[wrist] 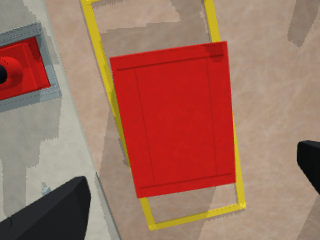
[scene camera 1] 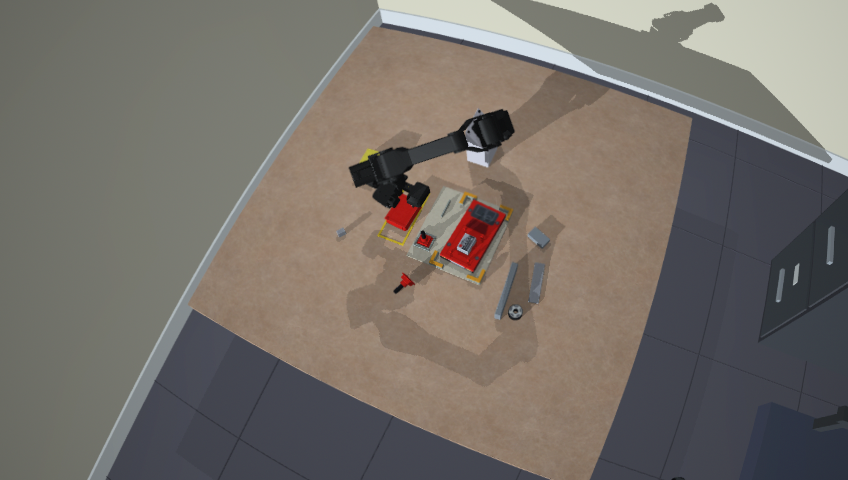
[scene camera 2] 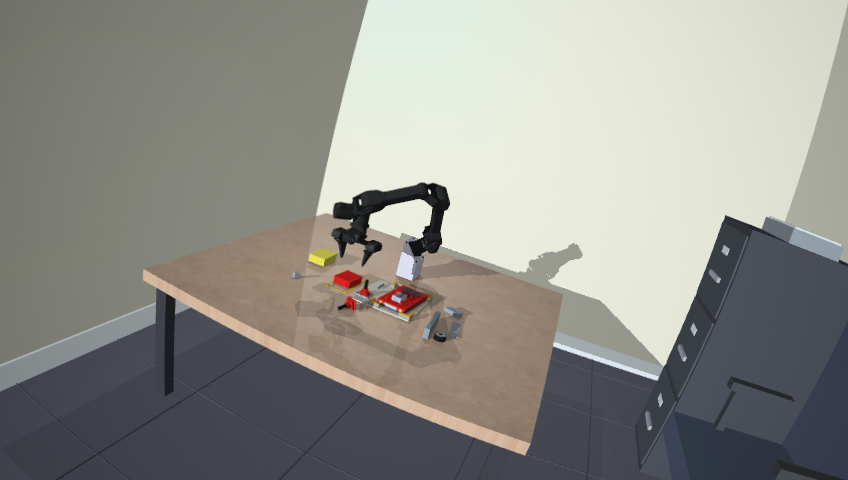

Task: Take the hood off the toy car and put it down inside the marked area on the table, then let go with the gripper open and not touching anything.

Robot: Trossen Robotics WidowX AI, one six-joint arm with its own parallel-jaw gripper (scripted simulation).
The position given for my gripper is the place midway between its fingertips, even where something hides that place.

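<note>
Nothing is held by my gripper (scene camera 1: 400, 200), (scene camera 2: 351, 261), (wrist: 195, 170), and it is open. I also see a red toy car (scene camera 1: 481, 221), (scene camera 2: 414, 298); in the wrist view the car is out of frame. There is a red hood (wrist: 176, 104) too.
</note>
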